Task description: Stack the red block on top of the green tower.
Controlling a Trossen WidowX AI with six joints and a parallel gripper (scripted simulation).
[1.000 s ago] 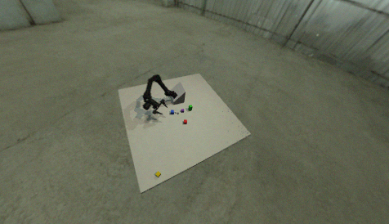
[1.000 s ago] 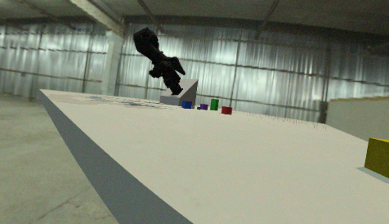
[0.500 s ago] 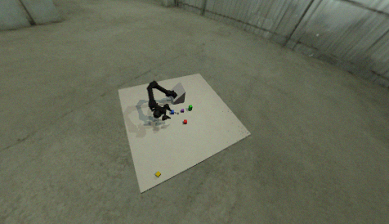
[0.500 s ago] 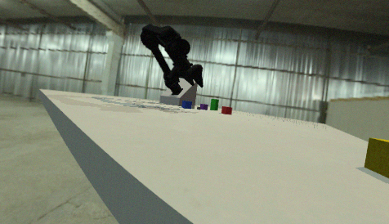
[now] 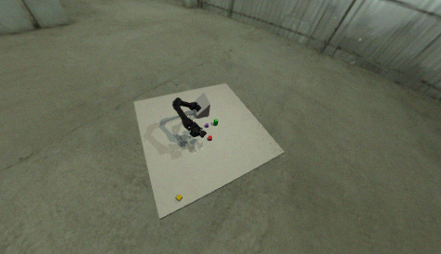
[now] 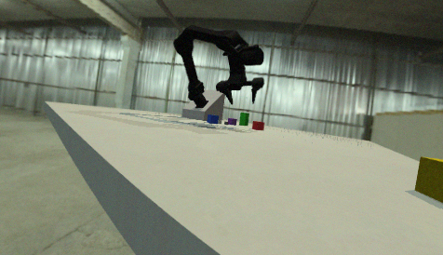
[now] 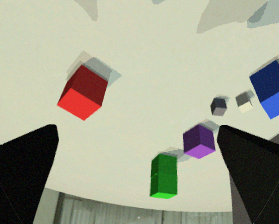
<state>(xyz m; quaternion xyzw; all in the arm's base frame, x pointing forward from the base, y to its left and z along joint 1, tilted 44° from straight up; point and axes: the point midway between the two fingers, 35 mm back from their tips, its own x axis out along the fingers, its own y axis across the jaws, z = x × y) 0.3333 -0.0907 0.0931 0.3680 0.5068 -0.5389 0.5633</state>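
My gripper tip is now 80 mm to the right of the red block, 80 mm above it and 50 mm short of it. Also, from my gripper tip: yellow block 430 mm ahead, 390 mm to the right, 80 mm below; then purple block 120 mm to the left, 110 mm behind, 80 mm below; then blue block 140 mm behind, 80 mm below, 10 mm to the right.
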